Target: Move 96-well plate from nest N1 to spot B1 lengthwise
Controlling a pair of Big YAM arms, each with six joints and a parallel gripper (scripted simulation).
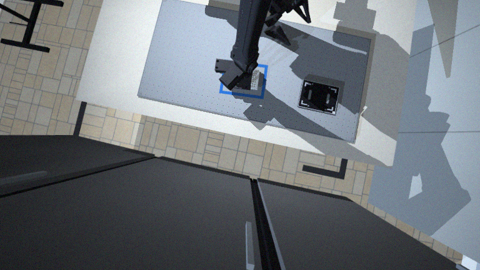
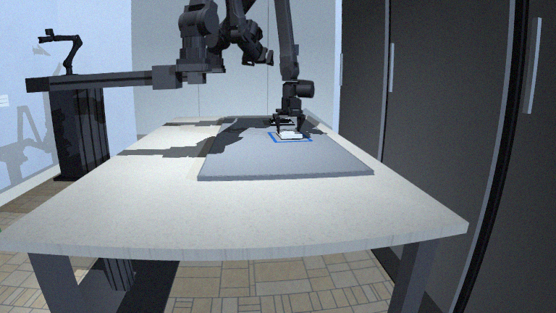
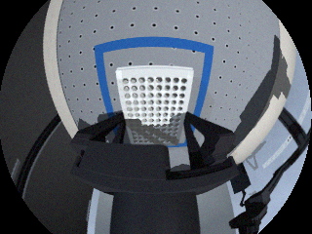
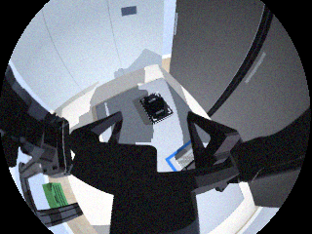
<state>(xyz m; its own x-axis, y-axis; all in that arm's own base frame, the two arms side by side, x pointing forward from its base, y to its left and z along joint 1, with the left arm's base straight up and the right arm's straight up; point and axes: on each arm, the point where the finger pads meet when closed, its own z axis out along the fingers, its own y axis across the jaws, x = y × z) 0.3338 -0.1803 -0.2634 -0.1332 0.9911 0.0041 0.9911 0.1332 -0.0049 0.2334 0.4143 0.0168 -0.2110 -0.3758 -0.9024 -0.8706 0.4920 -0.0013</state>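
Observation:
Now: left hand 1 cm above the white 96-well plate. From my left hand the other things lie so: black plate nest (1 cm ahead, 33 cm to the left, 2 cm below).

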